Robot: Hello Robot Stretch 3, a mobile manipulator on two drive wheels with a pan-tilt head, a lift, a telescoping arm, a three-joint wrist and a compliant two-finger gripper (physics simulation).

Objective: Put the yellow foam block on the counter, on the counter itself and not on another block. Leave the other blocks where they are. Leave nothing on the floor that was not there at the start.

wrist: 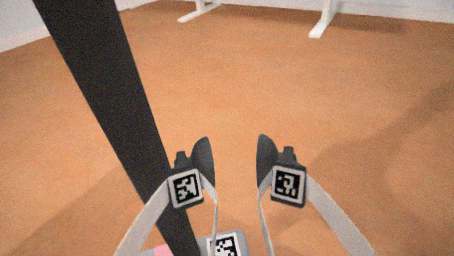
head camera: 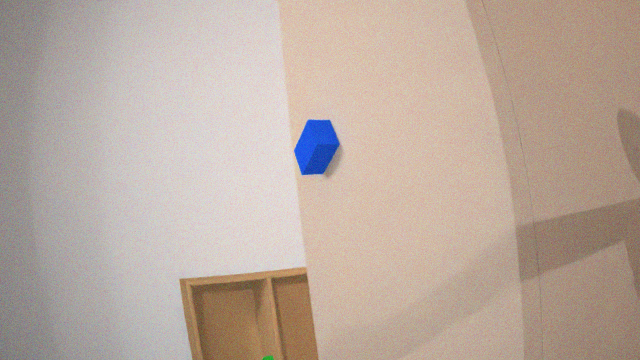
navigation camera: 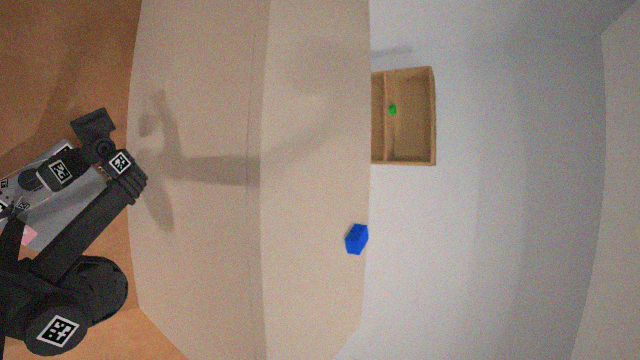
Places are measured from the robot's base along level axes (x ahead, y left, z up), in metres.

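Where they show: gripper, fingertip midpoint: (wrist: 234, 154).
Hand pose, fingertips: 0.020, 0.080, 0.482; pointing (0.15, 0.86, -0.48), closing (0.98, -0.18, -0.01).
Observation:
After its pixels a point has its place, as x, y, z.
The yellow foam block does not show in these views. The beige counter (head camera: 410, 175) {-0.424, -0.341, 0.911} (navigation camera: 310, 210) {-0.392, -0.352, 0.911} appears sideways in the head and navigation views. A blue block (head camera: 317, 147) {-0.627, -0.428, 0.952} (navigation camera: 356, 239) {-0.628, -0.430, 0.949} sits on its top, near the edge by the wall. A small green thing (head camera: 268, 358) {-0.991, -1.889, 0.700} (navigation camera: 392, 109) {-0.957, -1.894, 0.710} shows at the wooden compartment unit; the head view cuts most of it off. My gripper (wrist: 234, 154) {0.020, 0.080, 0.482} is open, with orange floor visible between its fingertips and no block there. It is folded in close to the mast, on the floor side of the counter.
The wooden compartment unit (head camera: 271, 315) (navigation camera: 433, 115) shows against the pale wall (head camera: 150, 150) {-1.966, -1.306, 1.156} (navigation camera: 500, 225) {-1.822, -1.439, 1.654} beyond the counter. The wrist view shows the dark mast (wrist: 107, 90) {-0.065, 0.116, 0.536}, orange floor (wrist: 350, 90) {0.748, 0.777, 0.001} and white furniture feet (wrist: 322, 25) at the back.

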